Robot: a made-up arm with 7 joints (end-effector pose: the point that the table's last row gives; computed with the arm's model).
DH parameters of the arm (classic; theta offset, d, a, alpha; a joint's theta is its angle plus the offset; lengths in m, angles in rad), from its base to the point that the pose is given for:
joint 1: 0 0.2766 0 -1.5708
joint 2: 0 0 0 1.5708
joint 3: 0 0.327 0.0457 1.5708
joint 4: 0 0 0.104 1.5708
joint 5: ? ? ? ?
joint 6: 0 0 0.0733 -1.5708
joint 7: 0 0.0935 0 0
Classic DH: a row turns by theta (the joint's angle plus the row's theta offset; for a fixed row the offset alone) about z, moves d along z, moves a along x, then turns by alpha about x.
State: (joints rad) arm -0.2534 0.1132 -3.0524 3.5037 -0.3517 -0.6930 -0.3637
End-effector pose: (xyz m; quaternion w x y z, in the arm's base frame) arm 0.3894 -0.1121 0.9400 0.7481 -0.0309 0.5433 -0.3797
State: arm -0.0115 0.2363 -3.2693 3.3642 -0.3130 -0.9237 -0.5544
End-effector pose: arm 0.4219 -0.0751 0.9209 0.6627 -0.1061 0.6182 -0.4093
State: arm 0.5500 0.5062 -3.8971 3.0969 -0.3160 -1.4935 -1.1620
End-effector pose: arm 0.4186 0.1223 0.8772 0.3244 -0.3817 0.6458 -0.5762
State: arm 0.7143 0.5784 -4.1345 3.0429 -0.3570 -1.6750 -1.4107
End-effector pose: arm 0.3821 0.1986 0.8635 0.1702 -0.4456 0.6056 -0.6370
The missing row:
joint 5: 0 0.4597 0 1.5708
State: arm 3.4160 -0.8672 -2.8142 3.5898 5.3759 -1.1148 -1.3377
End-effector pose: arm 0.2788 0.0680 0.9324 0.6831 -0.3218 -0.1003 0.6479
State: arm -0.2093 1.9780 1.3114 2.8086 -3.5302 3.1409 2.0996
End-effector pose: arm 0.6673 -0.1315 0.0117 0.7091 -0.2203 -0.4751 0.4722
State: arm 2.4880 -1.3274 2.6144 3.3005 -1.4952 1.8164 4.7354
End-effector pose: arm 0.5777 -0.4783 0.6339 0.4294 0.5811 0.0121 -0.6912
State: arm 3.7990 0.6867 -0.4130 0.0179 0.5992 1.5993 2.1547
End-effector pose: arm 0.0540 0.0200 0.0595 0.3413 0.5710 -0.0242 0.7462
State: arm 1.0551 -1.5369 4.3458 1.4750 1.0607 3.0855 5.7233
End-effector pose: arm 0.1857 -0.5187 0.2018 0.8126 -0.1129 -0.5337 -0.2053
